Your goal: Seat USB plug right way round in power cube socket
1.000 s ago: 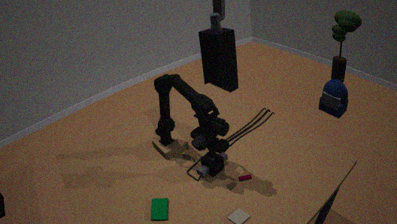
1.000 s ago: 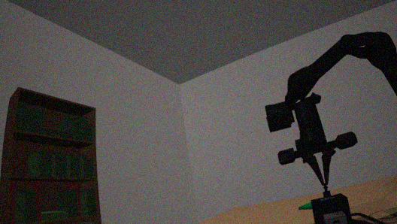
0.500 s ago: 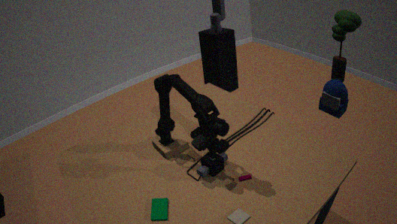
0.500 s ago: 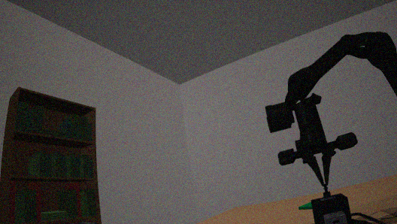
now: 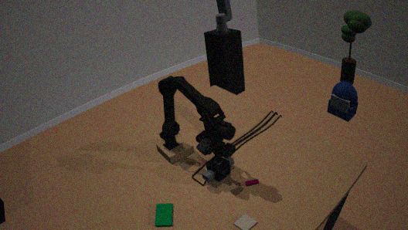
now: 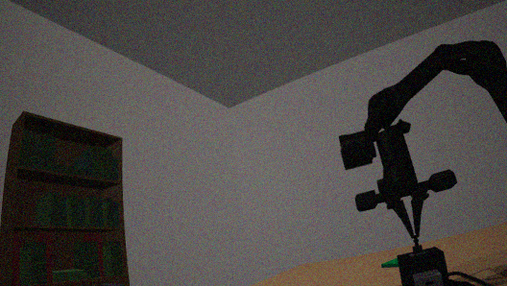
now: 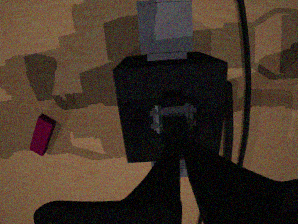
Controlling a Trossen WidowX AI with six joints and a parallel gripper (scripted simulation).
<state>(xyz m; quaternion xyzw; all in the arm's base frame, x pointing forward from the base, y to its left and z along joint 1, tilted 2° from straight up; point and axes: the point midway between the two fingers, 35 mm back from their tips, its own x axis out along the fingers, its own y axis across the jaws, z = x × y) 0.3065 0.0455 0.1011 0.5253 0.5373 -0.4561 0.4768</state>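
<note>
The USB plug is 20 mm below my gripper tip. The rest, counted from my gripper tip: green block (20 mm ahead, 350 mm to the right, 100 mm below); then white tile (300 mm ahead, 140 mm to the right, 100 mm below); then magenta block (160 mm ahead, 50 mm to the left, 100 mm below).
</note>
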